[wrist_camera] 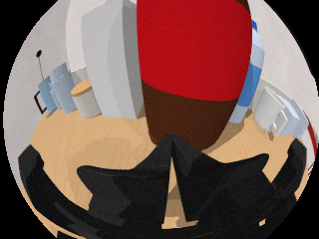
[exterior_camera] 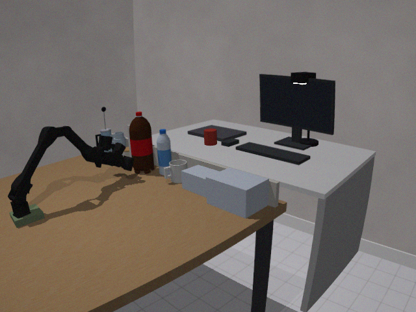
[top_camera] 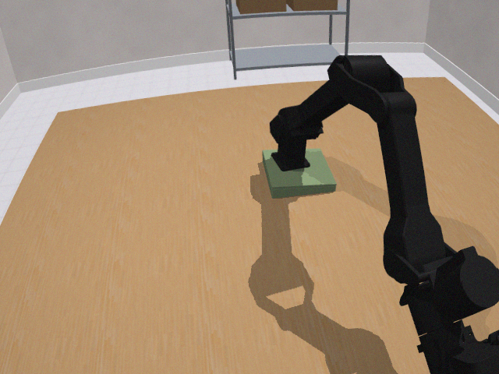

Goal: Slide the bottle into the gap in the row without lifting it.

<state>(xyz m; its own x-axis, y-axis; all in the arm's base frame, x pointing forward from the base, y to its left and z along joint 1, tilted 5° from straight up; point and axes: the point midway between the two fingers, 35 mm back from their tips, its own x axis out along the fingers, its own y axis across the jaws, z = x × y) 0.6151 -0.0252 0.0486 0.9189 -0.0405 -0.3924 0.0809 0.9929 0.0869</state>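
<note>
Now: hand 80 mm short of the cola bottle, 30 mm to the left of it and 90 mm below it. From my hand the other things lie so: water bottle: 110 mm ahead, 150 mm to the right, 40 mm above; jar: 200 mm ahead, 270 mm to the left; grey box: 20 mm behind, 620 mm to the right, 10 mm below.
</note>
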